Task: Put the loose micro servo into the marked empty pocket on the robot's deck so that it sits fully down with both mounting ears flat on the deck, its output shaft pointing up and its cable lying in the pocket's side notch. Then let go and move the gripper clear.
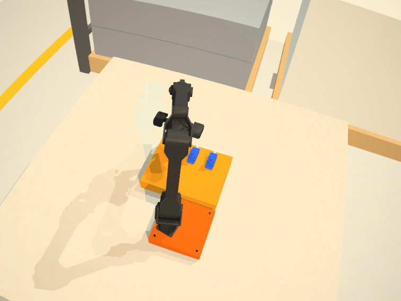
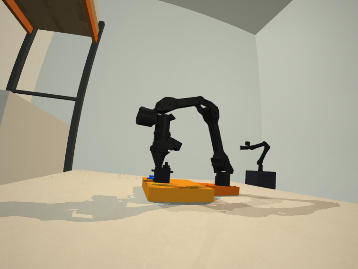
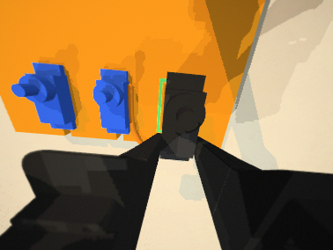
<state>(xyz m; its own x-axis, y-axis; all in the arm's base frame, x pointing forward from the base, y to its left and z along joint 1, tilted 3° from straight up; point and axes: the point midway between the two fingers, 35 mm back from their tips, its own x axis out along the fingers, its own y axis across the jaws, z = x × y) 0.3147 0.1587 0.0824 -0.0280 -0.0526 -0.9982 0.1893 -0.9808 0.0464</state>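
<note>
Now: the orange deck 110 mm behind my gripper tip, 100 mm to the right of it and 80 mm below it.
</note>
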